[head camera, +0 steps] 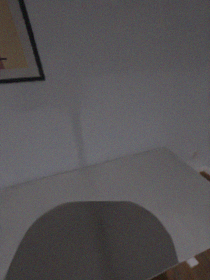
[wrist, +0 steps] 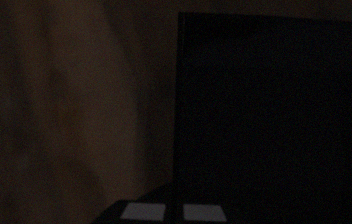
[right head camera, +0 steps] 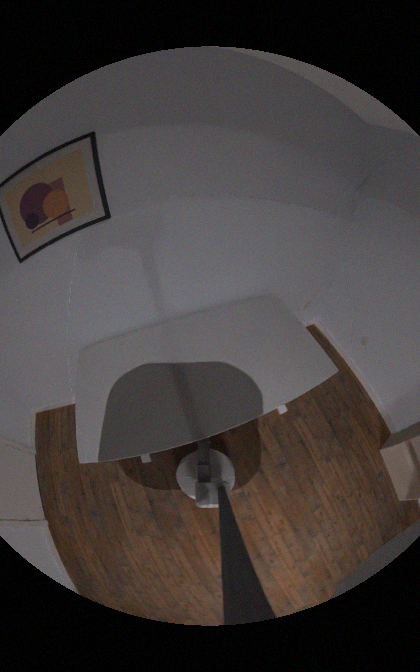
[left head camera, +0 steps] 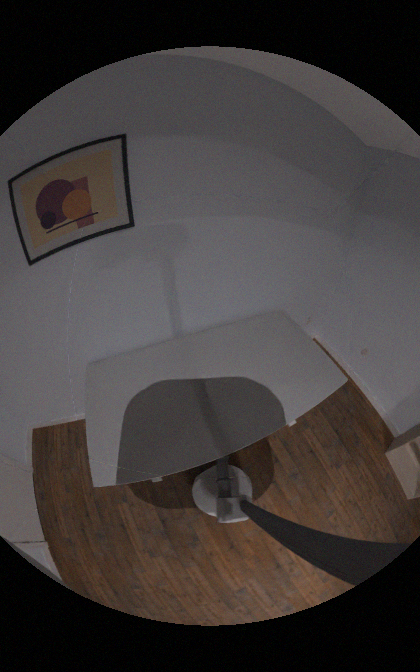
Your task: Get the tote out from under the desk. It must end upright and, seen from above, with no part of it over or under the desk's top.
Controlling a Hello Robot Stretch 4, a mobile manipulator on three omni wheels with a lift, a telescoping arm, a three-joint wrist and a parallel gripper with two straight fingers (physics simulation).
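Places are measured from the robot's base along level axes (x down, y right, z back), in centimetres.
Pixels of known places: gripper, fingertip midpoint: (wrist: pixel 175 197).
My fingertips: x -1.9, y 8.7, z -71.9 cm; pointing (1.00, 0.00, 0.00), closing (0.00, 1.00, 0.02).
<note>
Behind a point stands the place of what it marks.
The pale desk (head camera: pixel 165 175) @[x -69.3, y 43.9, z -82.7 cm] (left head camera: pixel 300 350) (right head camera: pixel 285 340) stands against the back wall, with a large dark shadow on its top. The black tote (wrist: pixel 265 110) @[x 2.4, y 17.3, z -79.0 cm] fills the right side of the wrist view; its straight left wall runs down between my fingertips. The tote does not show in the head views, where the desk's top hides what is beneath. My gripper (wrist: pixel 175 197) @[x -1.9, y 8.7, z -71.9 cm] is shut on the tote's wall, its two light finger pads close together. My dark arm reaches to the desk's front edge, and my gripper is hidden there. The wrist view is very dark, so the tote's tilt is unclear.
White desk feet (left head camera: pixel 157 479) (right head camera: pixel 282 409) show near the desk's front edge. A pale round disc (left head camera: pixel 200 492) (right head camera: pixel 185 472) shows beneath my wrist. A light box-like cabinet (left head camera: pixel 405 465) (right head camera: pixel 400 465) stands at the right. A framed picture (left head camera: pixel 75 200) (right head camera: pixel 50 200) hangs on the wall.
</note>
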